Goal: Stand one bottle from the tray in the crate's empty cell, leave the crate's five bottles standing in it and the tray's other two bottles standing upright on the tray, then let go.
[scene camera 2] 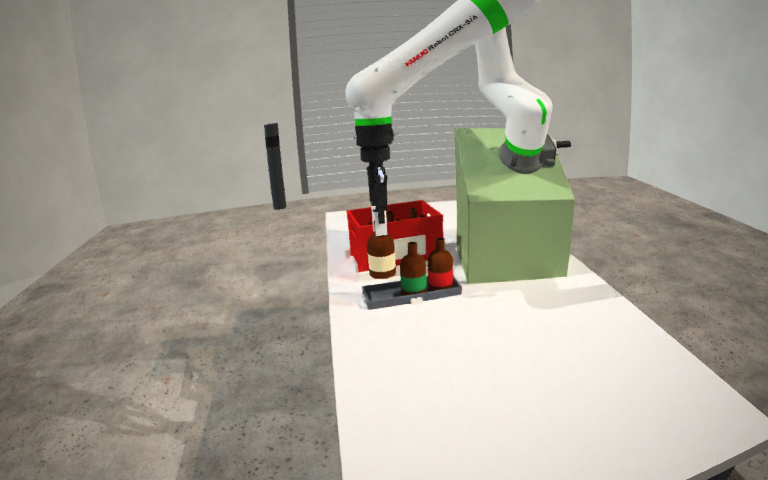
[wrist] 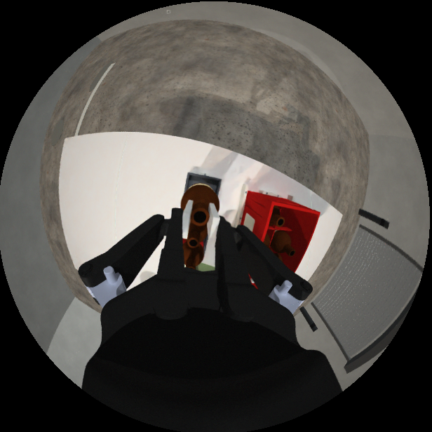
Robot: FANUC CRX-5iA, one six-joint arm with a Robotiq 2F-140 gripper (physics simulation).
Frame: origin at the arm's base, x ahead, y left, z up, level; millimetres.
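Seen in the pictures: gripper, fingertip midpoint: (scene camera 2: 380,232); arm's base, link origin: (scene camera 2: 521,157).
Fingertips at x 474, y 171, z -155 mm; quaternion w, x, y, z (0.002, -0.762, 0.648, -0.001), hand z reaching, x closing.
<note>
Offsets run from my fingertips to a thing's top centre. "pt": to the spot under its first point. Level surfaces: height alone.
My gripper (scene camera 2: 380,227) (wrist: 199,210) points down and is shut on the neck of the cream-label bottle {dx +1, dy +0, dz +35 mm} (scene camera 2: 381,253) (wrist: 200,194). The bottle hangs upright above the left end of the dark tray {pt dx +1, dy +48, dz -187 mm} (scene camera 2: 385,302) (wrist: 203,177), with its base clear of it. The green-label bottle {dx -86, dy -11, dz -42 mm} (scene camera 2: 413,273) and the red-label bottle {dx -168, dy -25, dz -42 mm} (scene camera 2: 440,270) stand upright on the tray's middle and right. The red crate {pt dx +60, dy -161, dz -109 mm} (scene camera 2: 359,249) (wrist: 256,204) stands behind the tray; a few bottle necks show inside it in scene camera 2, and some brown bottles (wrist: 283,241) in the wrist view. Its empty cell cannot be made out.
The white table {dz -202 mm} (scene camera 2: 481,384) (wrist: 110,180) bears the tray and crate. The green pedestal (scene camera 2: 518,240) with the arm's base stands right of the crate. The held bottle is close to the crate's near wall and left of the green-label bottle. The table's left edge is near the tray.
</note>
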